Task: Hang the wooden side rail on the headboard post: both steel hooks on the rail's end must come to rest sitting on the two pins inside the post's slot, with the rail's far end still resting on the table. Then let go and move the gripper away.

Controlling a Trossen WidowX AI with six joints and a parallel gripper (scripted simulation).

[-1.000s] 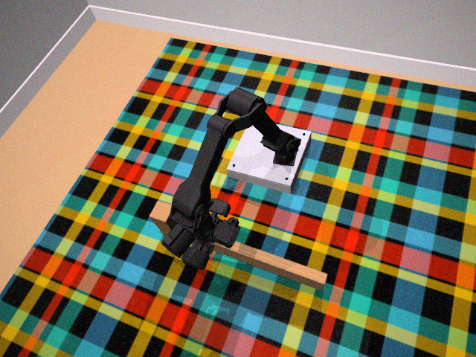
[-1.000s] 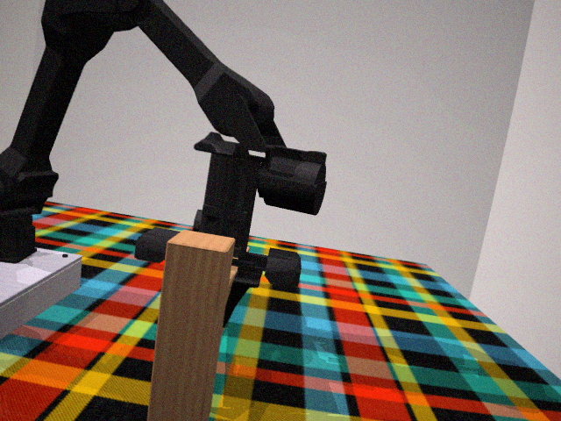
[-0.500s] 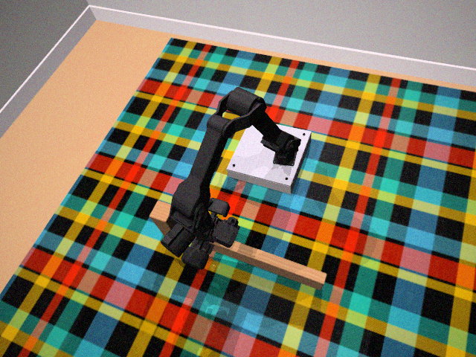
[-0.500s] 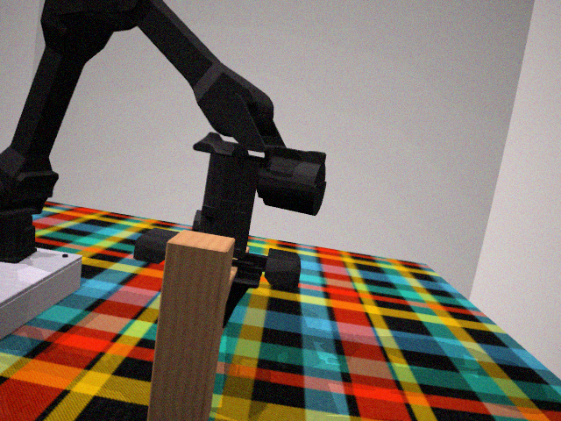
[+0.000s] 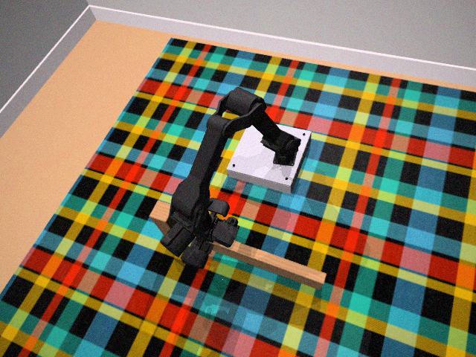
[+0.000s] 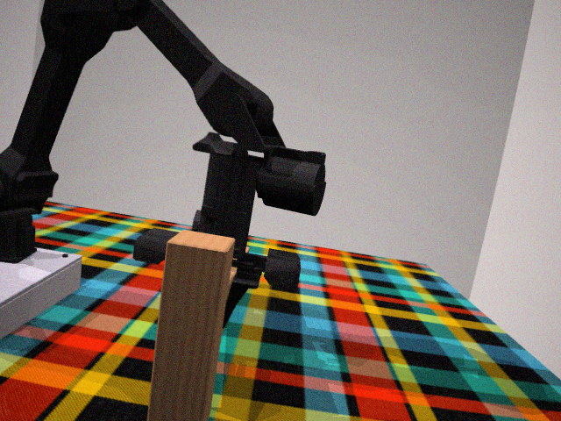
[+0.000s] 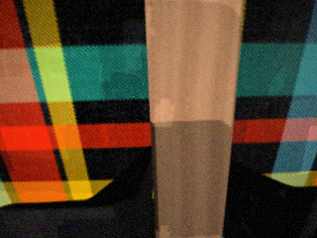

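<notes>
My gripper tip is now 10 mm past the wooden headboard post, 120 mm to the left of it and 40 mm below it.
</notes>
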